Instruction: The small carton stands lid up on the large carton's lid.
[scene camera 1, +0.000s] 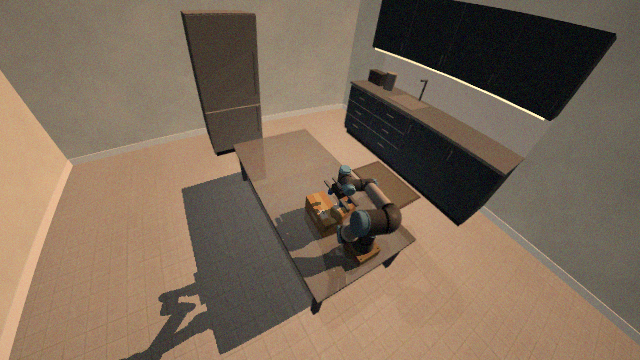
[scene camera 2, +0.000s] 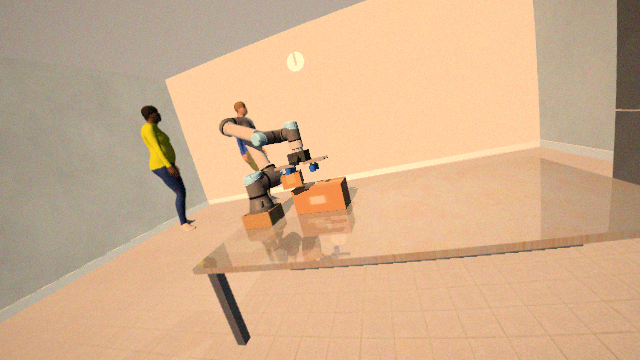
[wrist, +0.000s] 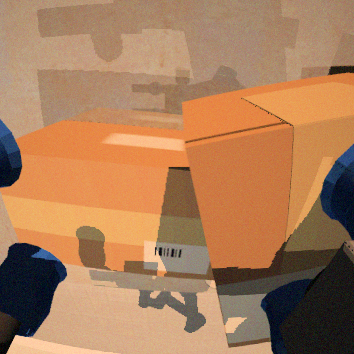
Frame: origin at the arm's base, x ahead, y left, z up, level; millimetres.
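Where they show: hand at its tool point: (scene camera 2: 303, 172) (wrist: 157, 228); arm's base at its link origin: (scene camera 1: 362, 243) (scene camera 2: 262, 209).
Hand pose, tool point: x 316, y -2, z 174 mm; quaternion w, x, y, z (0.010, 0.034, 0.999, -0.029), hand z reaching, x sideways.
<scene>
Things, the pixels of their top centre, and the offset from my tool point. Level surfaces: height alone.
- large carton at its top centre: (wrist: 131, 228) (scene camera 2: 318, 183) (scene camera 1: 324, 207) dx +47, dy +88, dz -100 mm
- small orange carton at its top centre: (wrist: 330, 284) (scene camera 2: 291, 172) (scene camera 1: 344, 205) dx -79, dy +23, dz +15 mm
- table at its surface level: dz -254 mm
The large carton (scene camera 1: 315, 219) (scene camera 2: 327, 199) (wrist: 80, 175) stands on the table, with a white barcode label near one edge in the wrist view. The suction gripper (scene camera 1: 339, 198) (scene camera 2: 301, 169) is above and beside it. It holds the small orange carton (scene camera 1: 342, 212) (scene camera 2: 292, 181) (wrist: 240, 200) under its cups at the side nearer the robot base. In scene camera 2 the small carton overlaps the large carton's left end. Whether they touch is hidden. Other blue cups (wrist: 30, 290) hold no carton. I cannot tell which face of the small carton is its lid.
The arm's base stands on an orange block (scene camera 1: 367, 255) (scene camera 2: 262, 218) on the table (scene camera 1: 280, 165) (scene camera 2: 450, 200), near the cartons. A person in yellow (scene camera 2: 159, 145) stands behind the table; another person (scene camera 2: 241, 109) is partly hidden by the arm. A counter (scene camera 1: 440, 125) and a fridge (scene camera 1: 230, 75) stand farther off.
</scene>
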